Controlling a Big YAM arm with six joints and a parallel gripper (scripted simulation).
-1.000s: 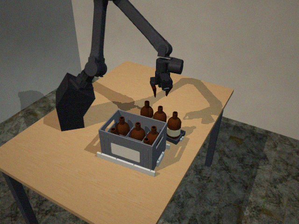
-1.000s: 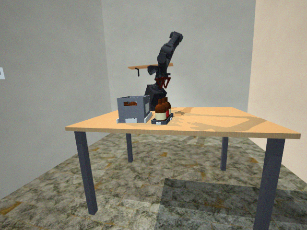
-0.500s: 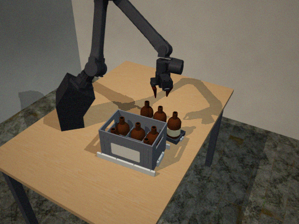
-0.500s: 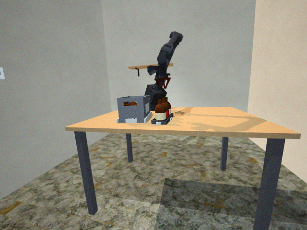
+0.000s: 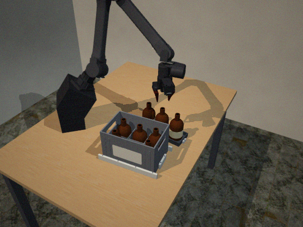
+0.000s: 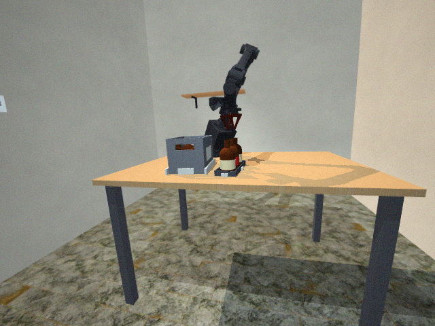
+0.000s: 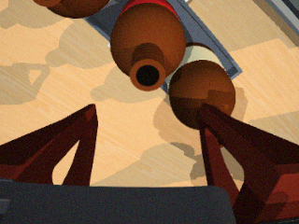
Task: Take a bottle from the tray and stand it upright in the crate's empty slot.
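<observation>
Right now the dark tray is 200 mm below my hand. Round my hand: grey crate (30 mm ahead, 220 mm to the right, 130 mm below).
</observation>
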